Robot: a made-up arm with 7 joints. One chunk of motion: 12 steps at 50 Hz.
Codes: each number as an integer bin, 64 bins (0 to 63) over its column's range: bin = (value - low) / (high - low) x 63, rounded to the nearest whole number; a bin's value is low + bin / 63 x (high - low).
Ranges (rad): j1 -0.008..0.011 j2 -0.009..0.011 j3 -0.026..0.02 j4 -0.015..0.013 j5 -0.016..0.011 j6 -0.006..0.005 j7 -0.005..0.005
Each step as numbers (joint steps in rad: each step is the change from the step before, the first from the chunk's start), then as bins.
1 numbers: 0.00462 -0.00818 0.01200 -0.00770 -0.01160 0.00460 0.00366
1 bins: 42 3 52 16 10 61 55
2 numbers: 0.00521 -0.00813 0.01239 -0.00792 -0.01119 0.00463 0.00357
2 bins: 44 3 53 16 11 61 54
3 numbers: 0.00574 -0.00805 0.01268 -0.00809 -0.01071 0.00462 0.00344
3 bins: 46 3 53 16 12 61 53
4 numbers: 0.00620 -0.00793 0.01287 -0.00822 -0.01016 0.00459 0.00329
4 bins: 47 3 53 15 14 61 52
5 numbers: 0.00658 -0.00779 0.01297 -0.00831 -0.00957 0.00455 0.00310
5 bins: 48 4 53 15 15 60 51
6 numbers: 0.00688 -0.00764 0.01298 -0.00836 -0.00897 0.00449 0.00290
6 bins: 49 4 53 15 16 60 50
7 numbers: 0.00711 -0.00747 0.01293 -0.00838 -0.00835 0.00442 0.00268
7 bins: 50 5 53 15 18 60 48
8 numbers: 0.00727 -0.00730 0.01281 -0.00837 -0.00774 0.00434 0.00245
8 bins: 51 5 53 15 19 59 47
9 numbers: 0.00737 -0.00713 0.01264 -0.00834 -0.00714 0.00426 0.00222
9 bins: 51 6 53 15 21 59 45
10 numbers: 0.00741 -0.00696 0.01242 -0.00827 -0.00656 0.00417 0.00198
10 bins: 51 6 53 15 22 58 44
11 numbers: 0.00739 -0.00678 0.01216 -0.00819 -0.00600 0.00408 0.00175
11 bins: 51 7 52 15 23 58 43
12 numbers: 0.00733 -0.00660 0.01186 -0.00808 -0.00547 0.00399 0.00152
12 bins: 51 8 52 16 25 57 41
